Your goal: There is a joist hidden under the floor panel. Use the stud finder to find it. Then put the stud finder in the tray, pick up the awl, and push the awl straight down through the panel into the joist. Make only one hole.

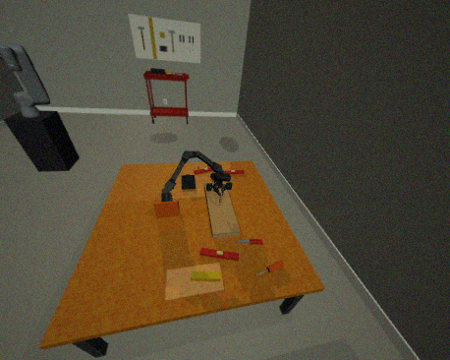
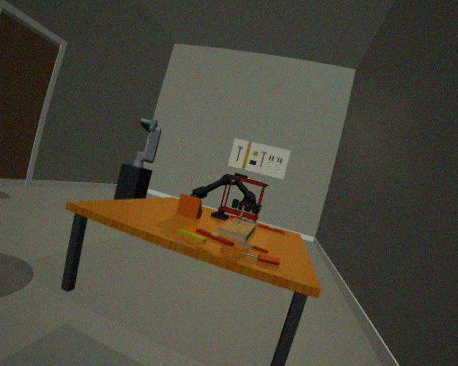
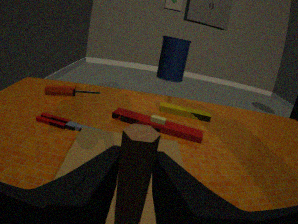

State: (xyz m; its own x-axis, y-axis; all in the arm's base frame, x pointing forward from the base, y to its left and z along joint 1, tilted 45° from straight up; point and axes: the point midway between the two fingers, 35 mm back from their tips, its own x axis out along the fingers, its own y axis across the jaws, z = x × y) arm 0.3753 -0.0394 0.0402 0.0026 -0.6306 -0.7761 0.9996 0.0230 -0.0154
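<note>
Right now my gripper tip is 60 mm above the awl. Also, from my gripper tip: small grey block 400 mm to the left, 140 mm below, 30 mm ahead; then yellow bar 460 mm to the right, 150 mm below, 150 mm behind; then stud finder 370 mm to the left, 220 mm behind, 110 mm below.
</note>
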